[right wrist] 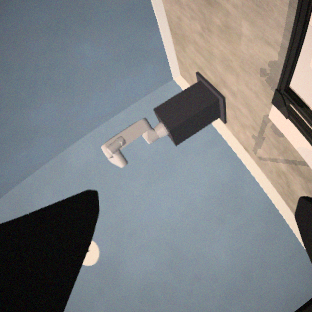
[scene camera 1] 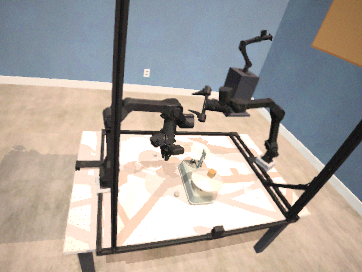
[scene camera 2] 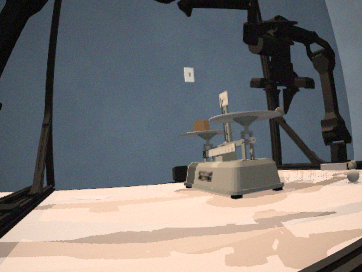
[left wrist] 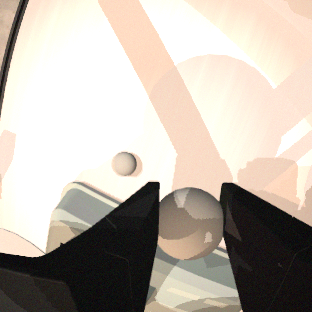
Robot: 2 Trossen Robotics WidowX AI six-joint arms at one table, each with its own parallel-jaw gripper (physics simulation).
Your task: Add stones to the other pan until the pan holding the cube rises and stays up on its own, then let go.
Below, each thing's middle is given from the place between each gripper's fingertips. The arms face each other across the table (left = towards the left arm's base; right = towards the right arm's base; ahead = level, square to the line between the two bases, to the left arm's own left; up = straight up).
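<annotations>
Balance scale point(scene camera 2: 227, 175): 190 mm to the right of my left hand, 20 mm behind it, 70 mm below it. My right gripper, relative to the balance scale: 230 mm above, 270 mm past, 10 mm to the left.
</annotations>
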